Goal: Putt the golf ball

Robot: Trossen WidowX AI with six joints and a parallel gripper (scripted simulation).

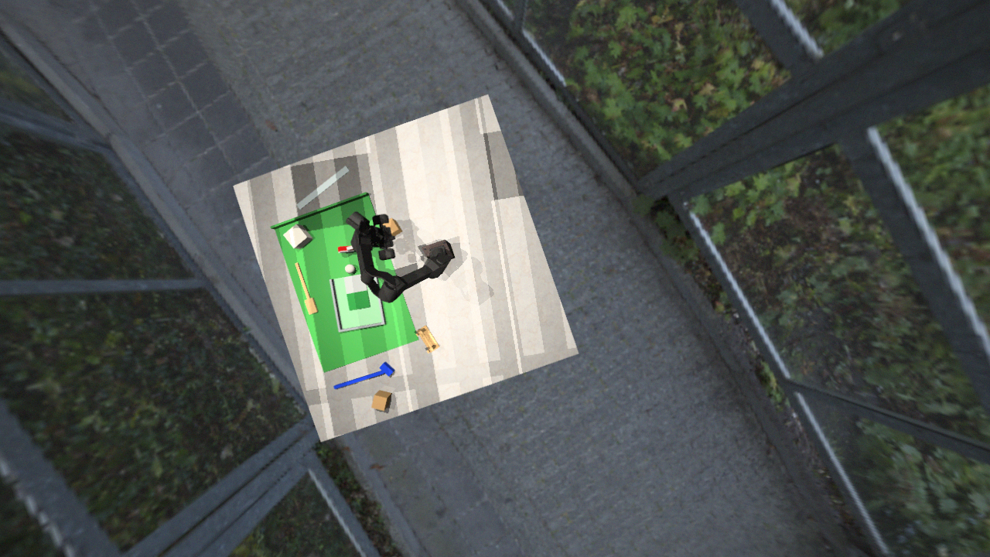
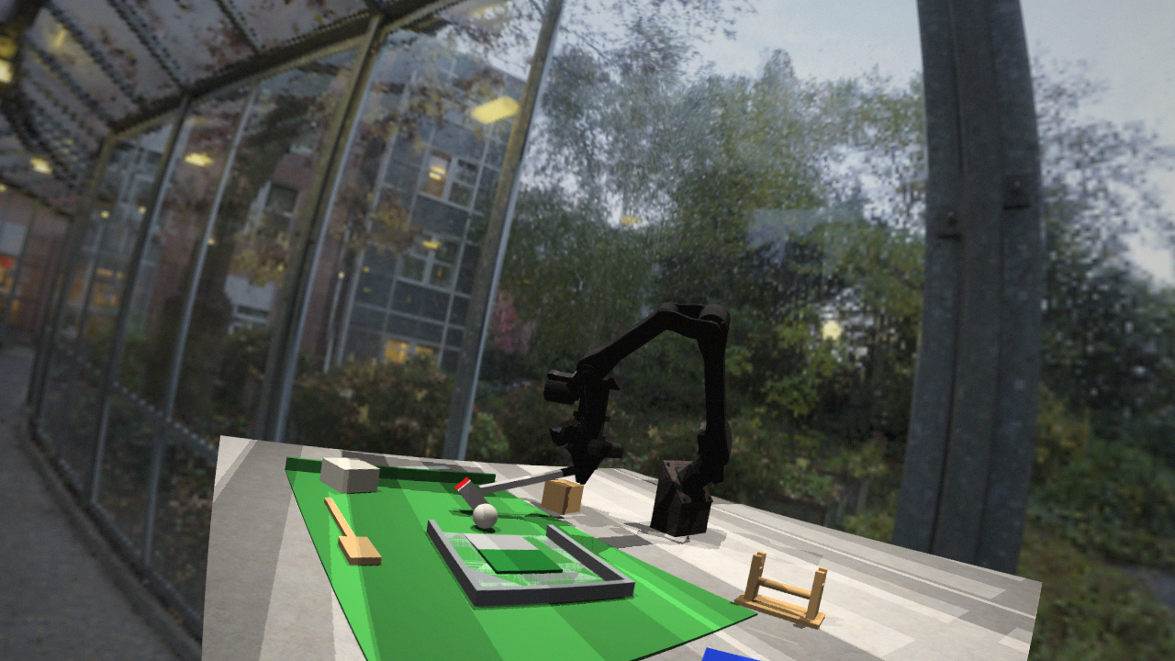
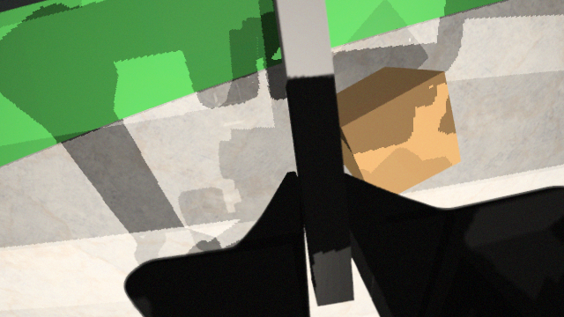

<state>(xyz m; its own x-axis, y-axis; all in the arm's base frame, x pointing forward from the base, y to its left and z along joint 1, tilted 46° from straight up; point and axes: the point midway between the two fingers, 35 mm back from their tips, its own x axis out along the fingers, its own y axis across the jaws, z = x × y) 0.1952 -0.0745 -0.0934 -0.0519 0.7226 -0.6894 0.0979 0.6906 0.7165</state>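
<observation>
My gripper tip is 120 mm short of the red putter and 10 mm to the left of it. From my gripper tip the other things lie so: blue putter: 570 mm to the left, 320 mm ahead, 60 mm below; then white bar: 350 mm to the right, 270 mm ahead, 70 mm below; then golf ball: 240 mm ahead, 60 mm to the left, 50 mm below.
</observation>
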